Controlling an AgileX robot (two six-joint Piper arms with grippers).
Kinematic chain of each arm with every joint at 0, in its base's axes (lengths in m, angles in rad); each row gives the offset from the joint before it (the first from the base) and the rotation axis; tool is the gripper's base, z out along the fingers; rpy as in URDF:
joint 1: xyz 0 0 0.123 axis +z
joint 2: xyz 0 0 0 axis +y
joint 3: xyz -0.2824 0 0.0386 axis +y
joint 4: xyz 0.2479 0 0.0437 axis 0.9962 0 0.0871
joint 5: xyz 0 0 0 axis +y
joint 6: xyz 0.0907 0 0.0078 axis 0.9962 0 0.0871
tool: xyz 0 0 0 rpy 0 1.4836 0
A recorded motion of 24 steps. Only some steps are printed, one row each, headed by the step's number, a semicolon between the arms.
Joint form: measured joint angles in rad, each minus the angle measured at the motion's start. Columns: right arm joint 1, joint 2, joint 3, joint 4, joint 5, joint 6; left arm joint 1, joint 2, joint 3, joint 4, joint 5, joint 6.
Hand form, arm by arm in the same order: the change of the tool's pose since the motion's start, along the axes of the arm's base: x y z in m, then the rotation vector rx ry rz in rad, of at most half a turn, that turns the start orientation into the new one. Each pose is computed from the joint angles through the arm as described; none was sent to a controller.
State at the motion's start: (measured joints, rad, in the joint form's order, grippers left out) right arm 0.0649 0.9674 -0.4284 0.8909 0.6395 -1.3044; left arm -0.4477 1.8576 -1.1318 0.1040 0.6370 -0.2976
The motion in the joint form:
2: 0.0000 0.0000 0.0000 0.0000 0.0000 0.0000; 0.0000 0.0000 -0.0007 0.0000 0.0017 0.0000
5: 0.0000 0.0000 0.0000 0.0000 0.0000 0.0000; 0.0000 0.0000 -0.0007 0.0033 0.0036 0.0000
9: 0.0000 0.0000 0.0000 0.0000 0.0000 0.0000; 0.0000 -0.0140 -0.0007 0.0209 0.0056 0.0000
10: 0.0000 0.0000 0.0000 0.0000 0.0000 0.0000; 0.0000 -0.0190 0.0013 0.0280 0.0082 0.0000
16: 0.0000 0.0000 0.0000 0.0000 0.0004 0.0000; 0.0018 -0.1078 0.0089 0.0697 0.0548 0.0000
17: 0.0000 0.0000 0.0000 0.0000 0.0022 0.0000; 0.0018 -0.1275 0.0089 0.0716 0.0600 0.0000
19: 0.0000 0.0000 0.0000 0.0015 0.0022 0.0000; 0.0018 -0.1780 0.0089 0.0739 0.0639 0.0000
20: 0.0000 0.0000 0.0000 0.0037 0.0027 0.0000; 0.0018 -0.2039 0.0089 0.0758 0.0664 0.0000
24: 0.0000 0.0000 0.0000 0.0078 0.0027 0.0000; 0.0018 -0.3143 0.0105 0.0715 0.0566 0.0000
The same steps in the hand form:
2: 0.0000 0.0000 0.0000 0.0000 0.0000 0.0000; 0.0000 0.0000 0.0001 0.0005 0.0008 0.0001
5: 0.0000 0.0000 0.0000 0.0000 0.0000 0.0000; 0.0000 0.0003 0.0001 0.0038 0.0014 -0.0017
9: 0.0000 0.0000 0.0000 0.0000 0.0000 0.0000; -0.0003 0.0014 0.0051 0.0116 -0.0157 -0.0118
10: 0.0000 0.0000 0.0000 0.0000 0.0000 0.0000; -0.0009 0.0022 0.0064 0.0168 -0.0187 -0.0157
16: 0.0000 0.0000 0.0000 0.0001 0.0003 0.0003; -0.0092 0.0100 0.0346 0.0368 -0.0671 -0.0306
17: -0.0002 0.0001 0.0000 0.0007 0.0014 0.0015; -0.0109 0.0110 0.0413 0.0326 -0.0812 -0.0304
19: -0.0001 0.0002 0.0000 0.0020 0.0015 0.0009; -0.0153 0.0133 0.0584 0.0152 -0.1246 -0.0294
20: -0.0001 0.0003 0.0001 0.0041 0.0020 0.0003; -0.0178 0.0147 0.0671 0.0072 -0.1466 -0.0292
24: -0.0001 0.0004 0.0003 0.0078 0.0022 -0.0015; -0.0301 0.0201 0.1033 -0.0465 -0.2523 -0.0247

